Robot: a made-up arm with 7 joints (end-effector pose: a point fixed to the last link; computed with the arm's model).
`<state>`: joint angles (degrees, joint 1 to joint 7).
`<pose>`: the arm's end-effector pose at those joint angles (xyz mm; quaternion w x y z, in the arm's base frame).
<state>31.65 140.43 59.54 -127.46 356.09 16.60 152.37</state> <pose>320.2 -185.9 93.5 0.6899 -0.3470 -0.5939 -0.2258</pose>
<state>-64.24 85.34 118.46 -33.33 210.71 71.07 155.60</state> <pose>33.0 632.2 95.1 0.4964 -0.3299 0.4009 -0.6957</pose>
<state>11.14 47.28 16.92 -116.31 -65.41 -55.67 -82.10</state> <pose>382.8 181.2 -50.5 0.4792 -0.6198 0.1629 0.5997</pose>
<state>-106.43 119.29 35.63 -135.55 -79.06 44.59 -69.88</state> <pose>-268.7 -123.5 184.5 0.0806 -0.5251 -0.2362 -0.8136</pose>
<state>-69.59 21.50 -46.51 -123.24 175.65 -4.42 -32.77</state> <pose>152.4 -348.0 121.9 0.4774 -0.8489 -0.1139 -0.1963</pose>
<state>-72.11 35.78 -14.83 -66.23 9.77 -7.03 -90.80</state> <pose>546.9 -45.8 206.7 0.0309 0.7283 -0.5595 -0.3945</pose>
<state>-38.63 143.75 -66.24 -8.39 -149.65 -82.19 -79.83</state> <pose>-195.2 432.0 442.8 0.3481 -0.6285 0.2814 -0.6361</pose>
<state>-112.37 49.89 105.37 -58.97 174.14 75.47 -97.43</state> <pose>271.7 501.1 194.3 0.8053 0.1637 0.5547 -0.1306</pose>
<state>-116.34 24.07 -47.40 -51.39 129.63 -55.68 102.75</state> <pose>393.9 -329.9 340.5 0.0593 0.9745 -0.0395 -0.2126</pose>
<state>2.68 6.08 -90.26 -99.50 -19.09 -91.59 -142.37</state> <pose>-6.9 -412.1 -262.7 0.1107 -0.4446 0.8831 -0.1014</pose>
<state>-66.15 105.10 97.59 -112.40 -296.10 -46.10 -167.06</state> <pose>-394.8 113.3 162.0 0.2654 -0.4398 -0.0570 -0.8561</pose>
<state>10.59 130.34 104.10 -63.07 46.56 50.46 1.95</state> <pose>3.1 120.8 581.1 0.3512 0.3208 -0.8780 0.0536</pose>
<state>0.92 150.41 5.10 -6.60 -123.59 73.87 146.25</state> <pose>31.0 318.1 564.0 0.2269 -0.8337 0.3220 0.3869</pose>
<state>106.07 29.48 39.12 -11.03 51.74 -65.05 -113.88</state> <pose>-619.4 87.4 173.5 0.3337 0.3615 0.7340 -0.4681</pose>
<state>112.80 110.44 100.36 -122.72 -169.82 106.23 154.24</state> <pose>388.0 80.3 -61.9 0.2845 0.2455 0.6963 0.6115</pose>
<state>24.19 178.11 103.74 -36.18 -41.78 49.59 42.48</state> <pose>210.8 -190.0 570.7 0.0012 0.6138 -0.7814 0.1126</pose>
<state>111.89 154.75 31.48 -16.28 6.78 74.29 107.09</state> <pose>422.0 483.7 -95.9 0.2868 0.8359 -0.4676 0.0188</pose>
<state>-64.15 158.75 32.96 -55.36 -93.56 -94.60 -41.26</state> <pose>-330.2 25.6 511.4 0.0138 -0.6351 -0.5341 0.5579</pose>
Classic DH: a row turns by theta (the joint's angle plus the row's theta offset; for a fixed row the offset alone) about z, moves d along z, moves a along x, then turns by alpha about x. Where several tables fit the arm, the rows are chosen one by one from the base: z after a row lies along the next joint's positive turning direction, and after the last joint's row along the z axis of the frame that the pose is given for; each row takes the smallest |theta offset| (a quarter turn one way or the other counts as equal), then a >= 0, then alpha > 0; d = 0 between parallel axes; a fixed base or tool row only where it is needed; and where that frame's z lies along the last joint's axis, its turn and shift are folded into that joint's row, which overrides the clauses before.
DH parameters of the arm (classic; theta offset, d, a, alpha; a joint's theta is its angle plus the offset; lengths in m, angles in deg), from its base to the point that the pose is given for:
base (fixed): 0 0 0 -70
joint 1: 90 0 0 90
joint 2: 70 0 0 -90
joint 3: -90 -0.2364 0.0266 -90
joint 4: 0 0 -0.0495 90
joint 5: 0 -0.4084 0 -90
joint 6: 0 0 0 90
joint 7: 0 0 0 0

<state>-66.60 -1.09 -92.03 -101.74 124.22 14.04 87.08</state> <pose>22.6 -441.6 -189.1 0.7672 -0.3686 0.5070 0.1357</pose>
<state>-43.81 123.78 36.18 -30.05 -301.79 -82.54 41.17</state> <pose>-66.4 437.4 466.5 0.4683 -0.1713 0.8320 0.2433</pose>
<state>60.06 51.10 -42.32 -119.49 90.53 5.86 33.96</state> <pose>-30.7 -57.5 -408.8 0.6909 -0.3751 0.0765 0.6133</pose>
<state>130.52 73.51 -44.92 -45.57 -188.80 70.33 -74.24</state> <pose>-504.9 252.1 269.9 0.5969 -0.0268 0.5276 0.6038</pose>
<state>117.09 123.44 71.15 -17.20 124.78 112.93 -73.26</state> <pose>200.0 612.7 75.5 0.9708 -0.1361 0.1953 -0.0281</pose>
